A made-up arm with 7 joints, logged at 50 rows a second.
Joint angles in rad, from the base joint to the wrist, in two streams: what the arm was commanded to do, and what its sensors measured. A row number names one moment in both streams.
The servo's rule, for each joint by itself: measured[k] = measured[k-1] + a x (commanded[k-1-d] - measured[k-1]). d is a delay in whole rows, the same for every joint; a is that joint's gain. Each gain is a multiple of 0.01, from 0.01 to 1. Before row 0 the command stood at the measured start. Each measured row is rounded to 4 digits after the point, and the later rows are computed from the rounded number. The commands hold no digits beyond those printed.
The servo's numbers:
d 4
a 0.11 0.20 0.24 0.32 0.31 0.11 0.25
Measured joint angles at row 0: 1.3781, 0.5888, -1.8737, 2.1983, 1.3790, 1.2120, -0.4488
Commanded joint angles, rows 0 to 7: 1.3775, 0.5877, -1.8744, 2.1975, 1.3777, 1.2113, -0.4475; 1.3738, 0.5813, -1.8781, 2.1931, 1.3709, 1.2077, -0.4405; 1.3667, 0.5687, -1.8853, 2.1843, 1.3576, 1.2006, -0.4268; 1.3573, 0.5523, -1.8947, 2.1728, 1.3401, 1.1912, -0.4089; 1.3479, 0.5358, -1.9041, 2.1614, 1.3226, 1.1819, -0.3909; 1.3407, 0.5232, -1.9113, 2.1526, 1.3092, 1.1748, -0.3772; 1.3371, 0.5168, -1.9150, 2.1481, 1.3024, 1.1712, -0.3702; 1.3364, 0.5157, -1.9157, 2.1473, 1.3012, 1.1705, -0.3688
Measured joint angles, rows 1 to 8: 1.3781, 0.5888, -1.8737, 2.1983, 1.3790, 1.2120, -0.4488; 1.3781, 0.5888, -1.8737, 2.1983, 1.3790, 1.2120, -0.4488; 1.3781, 0.5888, -1.8737, 2.1983, 1.3790, 1.2120, -0.4488; 1.3781, 0.5888, -1.8737, 2.1983, 1.3790, 1.2120, -0.4488; 1.3780, 0.5886, -1.8739, 2.1980, 1.3786, 1.2119, -0.4485; 1.3775, 0.5871, -1.8749, 2.1964, 1.3762, 1.2114, -0.4465; 1.3763, 0.5834, -1.8774, 2.1925, 1.3704, 1.2102, -0.4416; 1.3742, 0.5772, -1.8816, 2.1862, 1.3610, 1.2081, -0.4334
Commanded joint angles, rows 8 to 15: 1.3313, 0.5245, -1.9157, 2.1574, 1.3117, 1.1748, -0.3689; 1.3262, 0.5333, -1.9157, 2.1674, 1.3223, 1.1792, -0.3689; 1.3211, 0.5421, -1.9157, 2.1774, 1.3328, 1.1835, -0.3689; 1.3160, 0.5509, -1.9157, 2.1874, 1.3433, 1.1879, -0.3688; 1.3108, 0.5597, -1.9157, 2.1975, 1.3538, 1.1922, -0.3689; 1.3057, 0.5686, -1.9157, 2.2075, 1.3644, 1.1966, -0.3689; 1.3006, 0.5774, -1.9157, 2.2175, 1.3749, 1.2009, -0.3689; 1.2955, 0.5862, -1.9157, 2.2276, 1.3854, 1.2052, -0.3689
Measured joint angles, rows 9 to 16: 1.3713, 0.5689, -1.8870, 2.1783, 1.3491, 1.2052, -0.4228; 1.3679, 0.5598, -1.8928, 2.1701, 1.3367, 1.2019, -0.4114; 1.3645, 0.5512, -1.8981, 2.1631, 1.3261, 1.1985, -0.4011; 1.3614, 0.5441, -1.9023, 2.1580, 1.3184, 1.1954, -0.3930; 1.3581, 0.5402, -1.9055, 2.1578, 1.3163, 1.1931, -0.3870; 1.3546, 0.5388, -1.9079, 2.1609, 1.3182, 1.1916, -0.3825; 1.3509, 0.5395, -1.9098, 2.1662, 1.3227, 1.1907, -0.3791; 1.3471, 0.5418, -1.9112, 2.1730, 1.3291, 1.1904, -0.3765
